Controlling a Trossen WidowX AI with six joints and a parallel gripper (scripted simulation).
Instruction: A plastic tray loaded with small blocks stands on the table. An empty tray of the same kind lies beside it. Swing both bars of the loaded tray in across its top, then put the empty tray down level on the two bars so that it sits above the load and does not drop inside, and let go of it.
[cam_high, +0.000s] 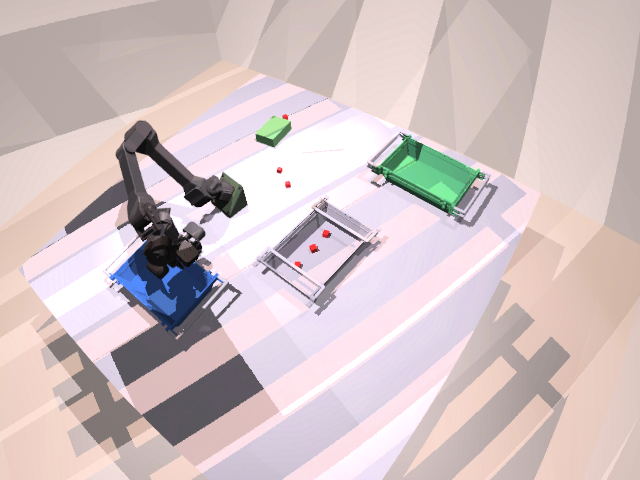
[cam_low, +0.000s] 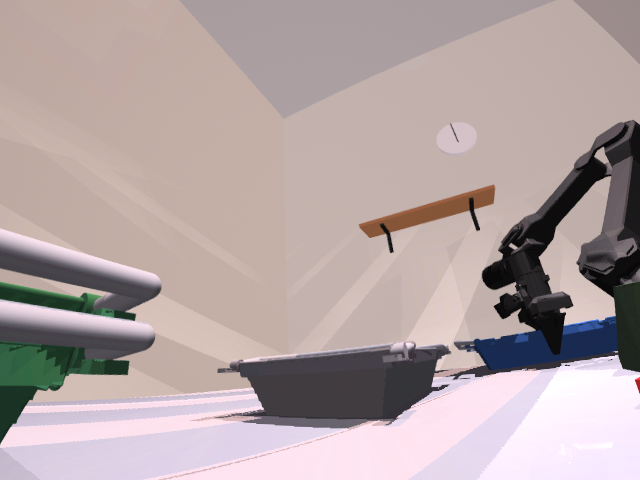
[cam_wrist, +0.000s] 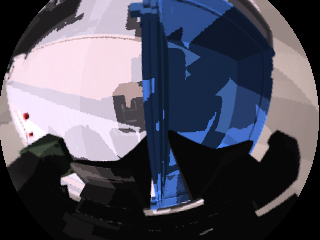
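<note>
Now: the blue tray 80 mm to the right of my gripper tip, 30 mm above it and 10 mm ahead of it. Also, from my gripper tip: flat plate 660 mm to the left, 80 mm behind, 20 mm below; green box 570 mm to the left, 250 mm behind.
</note>
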